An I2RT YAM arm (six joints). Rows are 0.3 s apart.
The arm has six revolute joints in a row. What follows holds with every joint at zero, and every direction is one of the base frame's. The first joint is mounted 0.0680 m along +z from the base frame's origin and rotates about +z. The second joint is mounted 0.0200 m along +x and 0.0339 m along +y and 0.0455 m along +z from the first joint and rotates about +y. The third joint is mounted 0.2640 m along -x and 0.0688 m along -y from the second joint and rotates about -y. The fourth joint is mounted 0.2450 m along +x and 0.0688 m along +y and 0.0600 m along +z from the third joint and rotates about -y. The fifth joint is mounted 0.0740 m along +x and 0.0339 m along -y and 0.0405 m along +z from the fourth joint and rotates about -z. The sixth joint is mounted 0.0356 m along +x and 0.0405 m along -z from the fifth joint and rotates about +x. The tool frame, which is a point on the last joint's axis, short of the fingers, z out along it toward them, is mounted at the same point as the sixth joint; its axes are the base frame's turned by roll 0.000, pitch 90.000 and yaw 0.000 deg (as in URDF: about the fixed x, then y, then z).
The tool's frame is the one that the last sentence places.
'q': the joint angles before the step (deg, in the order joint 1, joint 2, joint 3, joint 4, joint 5, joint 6). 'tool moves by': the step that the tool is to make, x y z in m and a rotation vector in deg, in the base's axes. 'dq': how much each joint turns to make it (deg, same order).
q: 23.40, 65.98, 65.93, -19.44, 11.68, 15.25
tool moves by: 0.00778, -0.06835, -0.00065, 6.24, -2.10, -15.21
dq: -15.54, -2.67, -2.73, 2.80, -1.99, 5.15
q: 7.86, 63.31, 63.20, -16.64, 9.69, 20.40
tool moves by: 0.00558, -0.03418, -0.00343, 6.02, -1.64, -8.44
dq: -7.98, 0.46, -1.03, 2.60, -1.19, 5.86
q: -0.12, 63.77, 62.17, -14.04, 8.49, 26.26
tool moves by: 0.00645, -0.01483, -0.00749, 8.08, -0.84, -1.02
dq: -3.91, 1.24, -0.96, 2.01, -4.98, 7.06
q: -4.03, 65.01, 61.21, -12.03, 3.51, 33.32
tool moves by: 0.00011, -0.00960, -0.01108, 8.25, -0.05, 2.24
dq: -3.08, -0.02, -2.25, 1.50, -7.41, 6.40
